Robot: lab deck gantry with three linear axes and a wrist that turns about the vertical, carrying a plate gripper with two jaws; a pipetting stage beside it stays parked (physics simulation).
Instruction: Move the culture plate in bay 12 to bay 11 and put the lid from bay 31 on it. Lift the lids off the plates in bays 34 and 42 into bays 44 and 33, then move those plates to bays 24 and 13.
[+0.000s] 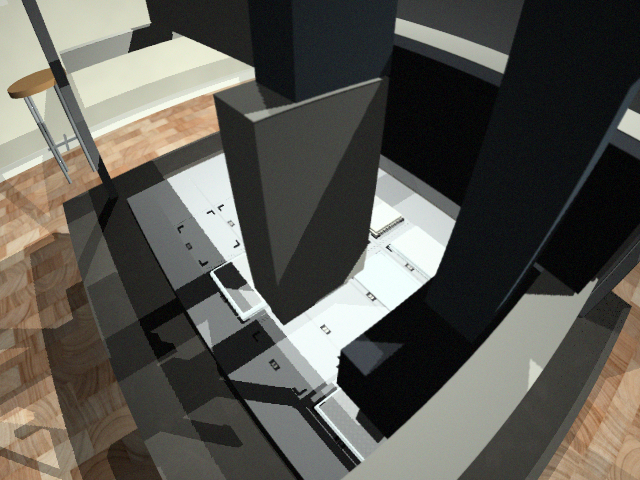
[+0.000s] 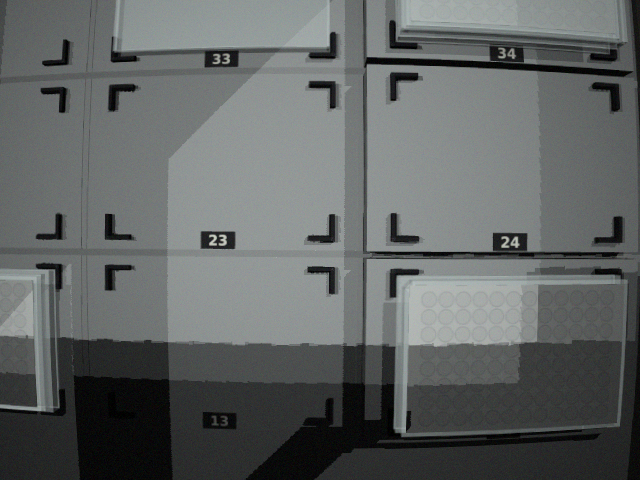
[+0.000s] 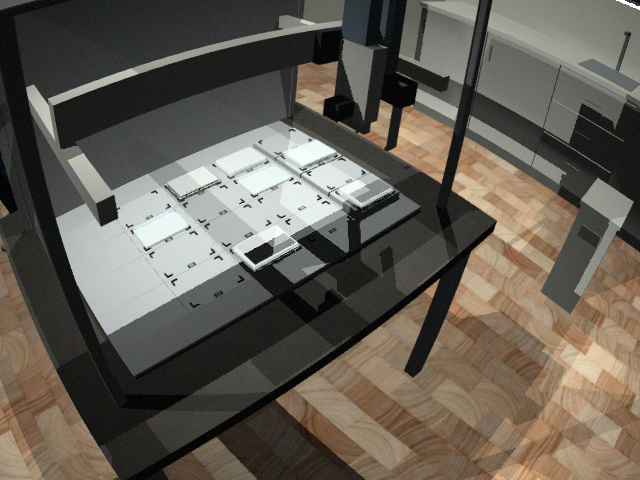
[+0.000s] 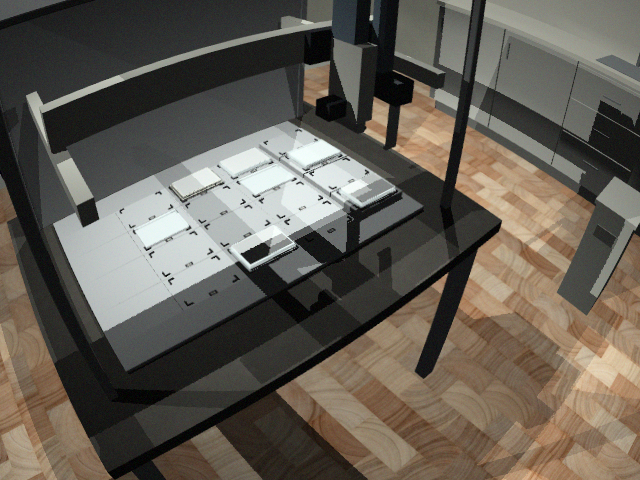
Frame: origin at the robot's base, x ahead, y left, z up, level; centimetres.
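Seen in the pictures: gripper, fingertip midpoint: (image 3: 374, 139) (image 4: 374, 138); robot's base, link origin: (image 1: 179, 228) (image 3: 193, 306) (image 4: 188, 305).
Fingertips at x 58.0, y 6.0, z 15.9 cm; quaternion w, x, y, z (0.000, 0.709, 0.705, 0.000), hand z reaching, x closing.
Observation:
Pixels of each thing's top centre, then the offset from my fingertips to it.
- culture plate, top centre: (image 1: 243, 281) (image 3: 265, 244) (image 4: 262, 244) dx -35.2, dy -1.7, dz -14.5 cm
- flat pale lid, top centre: (image 3: 159, 227) (image 4: 160, 227) dx -51.6, dy +19.7, dz -15.2 cm
- flat lid, top centre: (image 1: 389, 281) (image 3: 263, 177) (image 4: 266, 178) dx -18.8, dy +19.7, dz -15.2 cm
- plate with tan edges, top centre: (image 1: 369, 207) (image 3: 192, 180) (image 4: 195, 181) dx -35.2, dy +30.4, dz -14.5 cm
The culture plate (image 1: 237, 289) (image 2: 15, 356) (image 3: 266, 248) (image 4: 263, 248) is in bay 12. A flat pale lid (image 3: 161, 228) (image 4: 162, 229) lies in bay 31. Another flat lid (image 1: 387, 279) (image 2: 222, 25) (image 3: 262, 179) (image 4: 266, 179) lies in bay 33. The plate (image 2: 511, 12) (image 3: 310, 153) (image 4: 314, 153) in bay 34 has layered clear edges. The plate with tan edges (image 1: 385, 214) (image 3: 192, 182) (image 4: 195, 182) is in bay 42. My gripper (image 3: 377, 139) is empty and open, high at the right; its rear jaw is mostly hidden behind the pipetting stage.
A plate (image 1: 351, 423) (image 2: 511, 356) (image 3: 368, 191) (image 4: 369, 192) is in bay 14, and a plate (image 1: 418, 248) (image 3: 241, 161) (image 4: 245, 161) is in bay 43. The pipetting stage (image 1: 315, 201) (image 3: 359, 82) (image 4: 348, 77) stands beside the gripper.

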